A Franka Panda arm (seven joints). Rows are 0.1 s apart.
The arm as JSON. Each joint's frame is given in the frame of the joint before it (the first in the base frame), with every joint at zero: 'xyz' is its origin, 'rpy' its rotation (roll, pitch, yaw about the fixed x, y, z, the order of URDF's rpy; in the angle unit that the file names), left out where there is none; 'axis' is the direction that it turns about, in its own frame. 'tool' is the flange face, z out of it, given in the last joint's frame.
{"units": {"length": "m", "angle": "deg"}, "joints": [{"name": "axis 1", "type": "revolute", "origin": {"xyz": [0.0, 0.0, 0.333]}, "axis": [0.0, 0.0, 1.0]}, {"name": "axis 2", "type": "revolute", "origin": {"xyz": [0.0, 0.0, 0.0]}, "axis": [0.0, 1.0, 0.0]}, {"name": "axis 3", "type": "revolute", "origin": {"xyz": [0.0, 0.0, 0.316]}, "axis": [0.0, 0.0, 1.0]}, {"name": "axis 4", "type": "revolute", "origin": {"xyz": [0.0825, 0.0, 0.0]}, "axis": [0.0, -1.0, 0.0]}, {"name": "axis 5", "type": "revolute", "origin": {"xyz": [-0.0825, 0.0, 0.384]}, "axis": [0.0, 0.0, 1.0]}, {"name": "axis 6", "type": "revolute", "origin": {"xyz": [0.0, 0.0, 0.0]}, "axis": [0.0, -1.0, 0.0]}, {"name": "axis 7", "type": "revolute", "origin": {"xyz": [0.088, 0.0, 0.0]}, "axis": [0.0, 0.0, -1.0]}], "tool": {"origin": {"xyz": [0.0, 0.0, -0.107], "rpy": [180.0, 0.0, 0.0]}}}
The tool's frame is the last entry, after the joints.
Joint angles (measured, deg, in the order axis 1, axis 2, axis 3, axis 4, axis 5, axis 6, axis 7), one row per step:
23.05 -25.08 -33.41 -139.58 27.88 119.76 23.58
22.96 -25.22 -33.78 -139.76 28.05 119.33 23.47
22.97 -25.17 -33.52 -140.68 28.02 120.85 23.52
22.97 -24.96 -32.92 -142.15 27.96 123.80 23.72
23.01 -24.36 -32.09 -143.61 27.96 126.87 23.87
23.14 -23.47 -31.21 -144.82 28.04 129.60 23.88
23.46 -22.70 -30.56 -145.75 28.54 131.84 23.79
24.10 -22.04 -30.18 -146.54 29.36 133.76 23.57
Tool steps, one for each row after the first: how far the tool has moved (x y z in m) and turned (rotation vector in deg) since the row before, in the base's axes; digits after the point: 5 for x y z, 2 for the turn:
-0.00182 -0.00236 -0.00152 0.50 0.35 -0.11
-0.00058 0.00189 -0.00562 -0.52 -0.18 -0.49
-0.00013 0.00345 -0.00886 -1.13 -0.52 -1.02
0.00046 0.00537 -0.01064 -1.39 -0.34 -0.80
0.00095 0.00638 -0.01076 -1.42 -0.18 -0.42
0.00087 0.00615 -0.00858 -0.83 -0.21 -0.35
0.00065 0.00662 -0.00748 -0.39 -0.21 -0.21

